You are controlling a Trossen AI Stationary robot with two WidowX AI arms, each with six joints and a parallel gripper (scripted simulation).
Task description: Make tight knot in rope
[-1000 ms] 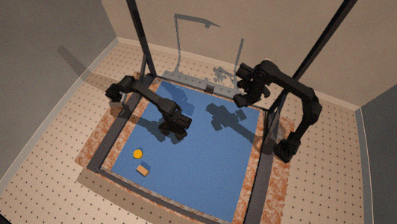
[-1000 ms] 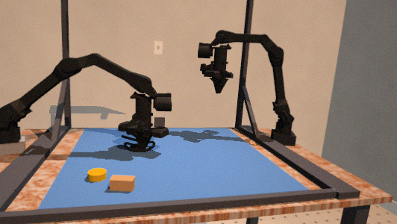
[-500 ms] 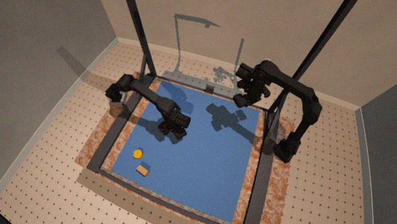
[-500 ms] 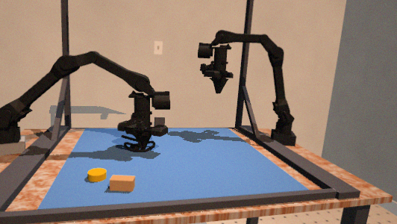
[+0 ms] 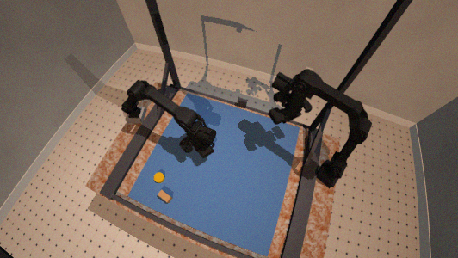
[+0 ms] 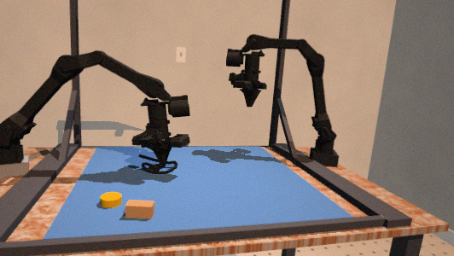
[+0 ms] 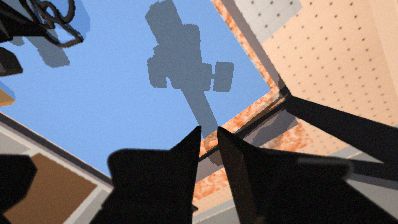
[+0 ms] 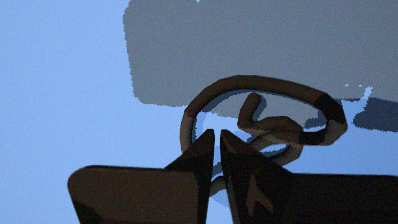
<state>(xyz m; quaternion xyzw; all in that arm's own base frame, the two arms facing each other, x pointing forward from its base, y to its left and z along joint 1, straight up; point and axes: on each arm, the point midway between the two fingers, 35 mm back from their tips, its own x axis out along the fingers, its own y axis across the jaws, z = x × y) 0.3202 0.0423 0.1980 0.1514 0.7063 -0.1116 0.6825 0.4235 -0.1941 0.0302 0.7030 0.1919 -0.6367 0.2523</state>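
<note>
Now: the blue mat 30 mm ahead of my right hand, 110 mm to the left of it and 60 mm below it. Round my right hand: yellow disc: 220 mm ahead, 140 mm to the right, 50 mm below; then orange block: 290 mm ahead, 70 mm to the right, 40 mm below.
</note>
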